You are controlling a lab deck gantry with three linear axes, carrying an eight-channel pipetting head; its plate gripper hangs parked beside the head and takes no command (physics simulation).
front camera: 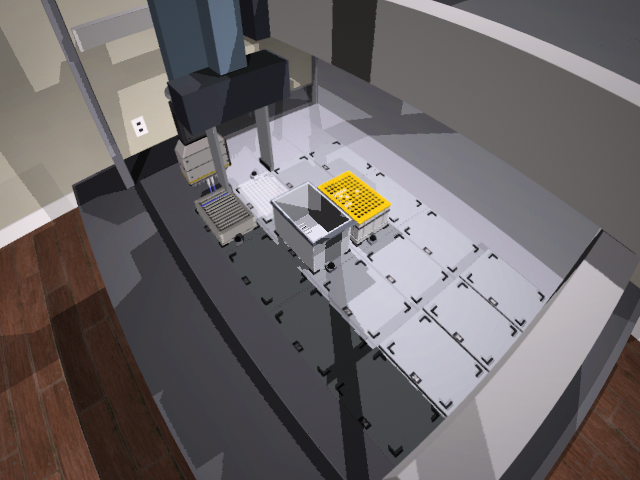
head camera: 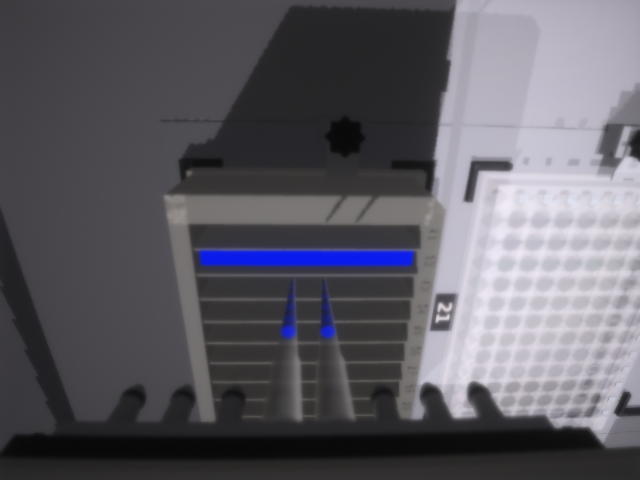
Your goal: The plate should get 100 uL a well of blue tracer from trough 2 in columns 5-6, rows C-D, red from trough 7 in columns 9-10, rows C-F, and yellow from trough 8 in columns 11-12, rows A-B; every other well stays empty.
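Observation:
The pipetting head (front camera: 203, 160) is over the trough rack (front camera: 248, 223) (head camera: 305, 209). It carries two tips (head camera: 307, 356) side by side, with blue liquid in their lower ends; the other nozzles are bare. The tip ends appear just below the blue strip of trough 2 (head camera: 306, 258); their exact height is unclear. No red or yellow shows in the visible parts of the other troughs. The white well plate (front camera: 262, 192) (head camera: 540, 302) is beside the rack, with no colour visible in its wells. The parked plate gripper (front camera: 245, 177) is open and empty, its two paddles wide apart.
A yellow tip rack (front camera: 385, 205) stands behind an open grey bin (front camera: 294, 235); several light tips show in it. The bin stands beside the plate, its walls rising above it. A dark round knob (head camera: 344, 136) lies beyond the trough rack's edge.

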